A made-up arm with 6 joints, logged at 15 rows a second.
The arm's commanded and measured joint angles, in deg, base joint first. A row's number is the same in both.
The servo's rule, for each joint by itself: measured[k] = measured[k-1] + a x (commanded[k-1-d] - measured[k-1]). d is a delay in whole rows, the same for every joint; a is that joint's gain. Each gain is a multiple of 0.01, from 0.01 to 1. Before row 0 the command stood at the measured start. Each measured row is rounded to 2 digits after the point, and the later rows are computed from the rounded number. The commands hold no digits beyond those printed.
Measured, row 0:
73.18, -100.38, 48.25, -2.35, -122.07, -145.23
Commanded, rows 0 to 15:
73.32, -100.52, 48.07, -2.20, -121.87, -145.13
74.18, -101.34, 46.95, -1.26, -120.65, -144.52
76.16, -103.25, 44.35, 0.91, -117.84, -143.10
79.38, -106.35, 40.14, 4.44, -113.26, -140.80
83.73, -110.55, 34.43, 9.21, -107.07, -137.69
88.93, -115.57, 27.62, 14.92, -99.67, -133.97
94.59, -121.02, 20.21, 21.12, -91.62, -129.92
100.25, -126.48, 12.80, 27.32, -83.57, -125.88
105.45, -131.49, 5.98, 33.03, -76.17, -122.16
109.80, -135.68, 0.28, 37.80, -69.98, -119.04
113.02, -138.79, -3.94, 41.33, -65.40, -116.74
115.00, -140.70, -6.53, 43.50, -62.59, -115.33
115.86, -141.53, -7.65, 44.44, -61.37, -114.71
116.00, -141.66, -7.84, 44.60, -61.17, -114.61
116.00, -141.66, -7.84, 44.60, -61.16, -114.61
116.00, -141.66, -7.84, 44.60, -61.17, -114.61
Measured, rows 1 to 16:
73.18, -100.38, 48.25, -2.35, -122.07, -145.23
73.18, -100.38, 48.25, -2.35, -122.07, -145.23
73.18, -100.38, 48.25, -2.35, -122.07, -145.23
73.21, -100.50, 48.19, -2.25, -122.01, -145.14
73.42, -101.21, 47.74, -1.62, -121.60, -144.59
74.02, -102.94, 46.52, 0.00, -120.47, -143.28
75.20, -105.84, 44.22, 2.84, -118.31, -141.10
77.08, -109.84, 40.70, 6.92, -114.94, -138.10
79.69, -114.71, 35.99, 12.04, -110.36, -134.47
82.97, -120.07, 30.31, 17.85, -104.74, -130.47
86.77, -125.52, 24.01, 23.91, -98.39, -126.43
90.88, -130.59, 17.52, 29.75, -91.72, -122.67
95.04, -134.92, 11.31, 34.90, -85.20, -119.48
99.00, -138.21, 5.82, 39.02, -79.26, -117.07
102.52, -140.33, 1.37, 41.89, -74.26, -115.54
105.45, -141.35, -1.88, 43.52, -70.39, -114.81
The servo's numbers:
d 3
a 0.22 0.85 0.36 0.64 0.30 0.88

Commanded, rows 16 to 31:
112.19, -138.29, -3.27, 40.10, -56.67, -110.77
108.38, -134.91, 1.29, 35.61, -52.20, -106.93
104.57, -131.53, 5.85, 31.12, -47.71, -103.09
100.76, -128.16, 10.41, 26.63, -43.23, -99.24
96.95, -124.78, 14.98, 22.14, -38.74, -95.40
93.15, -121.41, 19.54, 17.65, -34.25, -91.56
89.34, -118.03, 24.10, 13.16, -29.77, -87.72
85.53, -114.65, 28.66, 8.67, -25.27, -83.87
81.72, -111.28, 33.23, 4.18, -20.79, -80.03
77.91, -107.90, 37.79, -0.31, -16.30, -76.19
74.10, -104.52, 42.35, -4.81, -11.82, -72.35
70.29, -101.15, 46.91, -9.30, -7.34, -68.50
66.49, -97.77, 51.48, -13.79, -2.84, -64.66
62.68, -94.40, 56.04, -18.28, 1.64, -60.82
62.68, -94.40, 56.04, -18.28, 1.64, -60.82
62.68, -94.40, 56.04, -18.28, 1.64, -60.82
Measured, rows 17 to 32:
107.77, -141.61, -4.03, 44.21, -67.62, -114.63
109.58, -141.65, -5.40, 44.46, -65.68, -114.61
110.99, -141.66, -6.28, 44.55, -64.33, -114.61
111.25, -138.80, -5.20, 41.70, -62.03, -111.23
110.62, -135.49, -2.86, 37.80, -59.08, -107.45
109.29, -132.12, 0.28, 33.52, -55.67, -103.61
107.41, -128.75, 3.93, 29.11, -51.94, -99.76
105.11, -125.38, 7.91, 24.65, -47.98, -95.92
102.48, -122.01, 12.10, 20.17, -43.86, -92.08
99.59, -118.63, 16.42, 15.68, -39.63, -88.24
96.50, -115.25, 20.83, 11.19, -35.32, -84.39
93.25, -111.88, 25.29, 6.70, -30.96, -80.55
89.88, -108.50, 29.79, 2.21, -26.56, -76.71
86.41, -105.12, 34.31, -2.28, -22.14, -72.87
82.86, -101.75, 38.85, -6.77, -17.70, -69.02
79.26, -98.37, 43.40, -11.26, -13.24, -65.18

